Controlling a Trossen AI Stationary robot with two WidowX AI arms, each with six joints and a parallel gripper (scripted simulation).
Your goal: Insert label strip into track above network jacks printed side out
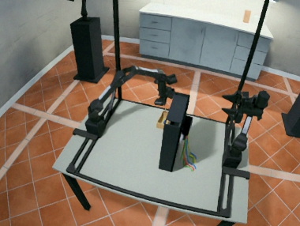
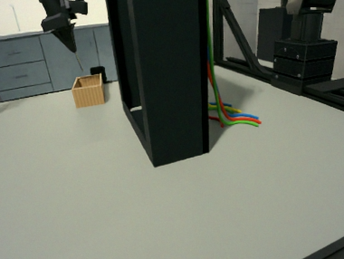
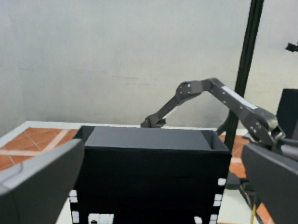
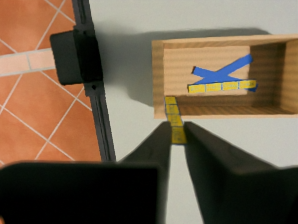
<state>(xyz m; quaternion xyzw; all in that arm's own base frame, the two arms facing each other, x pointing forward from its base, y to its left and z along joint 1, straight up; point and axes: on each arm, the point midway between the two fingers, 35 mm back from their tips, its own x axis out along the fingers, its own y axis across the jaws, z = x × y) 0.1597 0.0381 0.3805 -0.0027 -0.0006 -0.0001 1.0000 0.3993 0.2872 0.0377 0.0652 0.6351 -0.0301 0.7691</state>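
The yellow label strip is 10 mm to the left of my right hand and 50 mm below it. Also, from my right hand: small box 50 mm ahead, 20 mm to the left, 140 mm below.
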